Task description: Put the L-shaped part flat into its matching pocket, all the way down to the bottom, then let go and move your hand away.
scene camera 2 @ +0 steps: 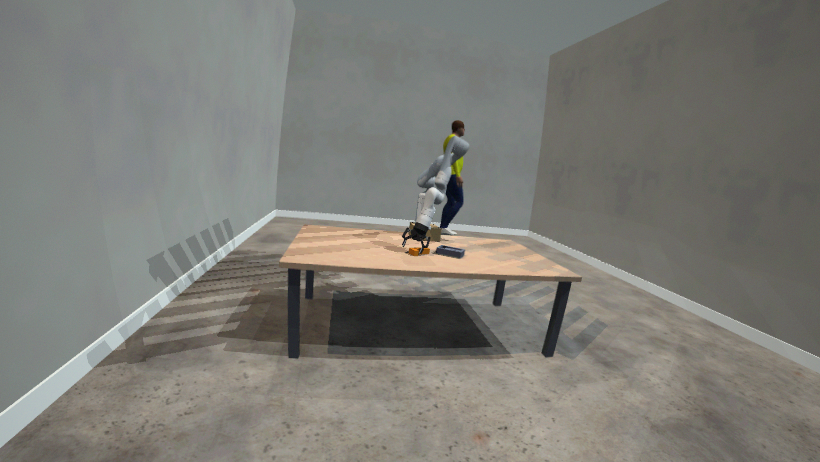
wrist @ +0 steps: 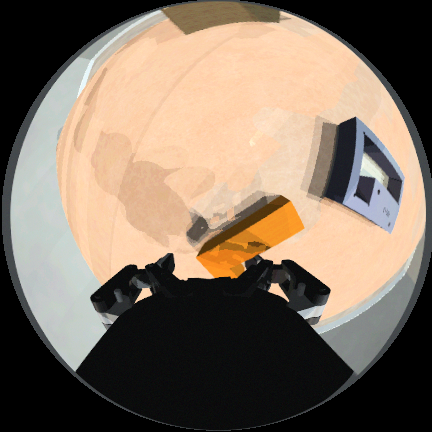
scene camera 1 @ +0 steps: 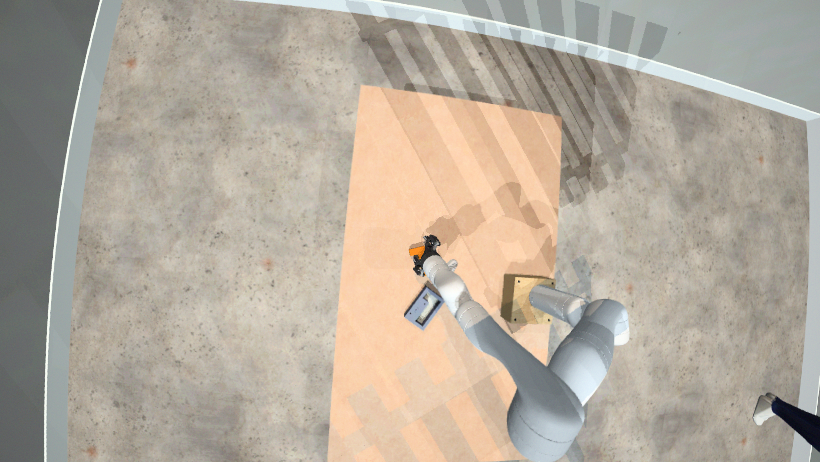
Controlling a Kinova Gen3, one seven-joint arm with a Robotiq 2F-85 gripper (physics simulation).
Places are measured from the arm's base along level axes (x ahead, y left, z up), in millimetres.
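Pixels of known places: gripper, fingertip midpoint: [scene camera 2: 411,250] [wrist: 209,259] [scene camera 1: 420,247]; arm's base at its link origin: [scene camera 1: 539,296].
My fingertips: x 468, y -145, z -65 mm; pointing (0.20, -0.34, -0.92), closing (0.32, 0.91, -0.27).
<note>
Ahead of a thing's pixels: the offset from my fingertips to its top centre. Level surfaces: height alone.
The orange L-shaped part @(3 mm back, 53 mm left, 11 mm up) [scene camera 1: 415,249] [scene camera 2: 418,250] [wrist: 252,235] lies flat on the table. My gripper [scene camera 1: 426,254] [scene camera 2: 415,243] [wrist: 209,259] is open and hangs low right over the part, its fingers spread to either side of one end of it. Nothing is between the fingers. The blue-grey block with the L-shaped pocket @(37 mm back, 228 mm left, 18 mm up) [scene camera 1: 423,309] [scene camera 2: 449,251] [wrist: 365,173] lies on the table a short way off. In the wrist view the block is at the right of the part. The pocket is empty.
The wooden table @(19 mm down) [scene camera 1: 400,164] [scene camera 2: 340,253] carries the arm's tan base block [scene camera 1: 517,298] near its right edge. A person [scene camera 2: 454,173] in a yellow shirt stands behind the table, beyond the arm.
</note>
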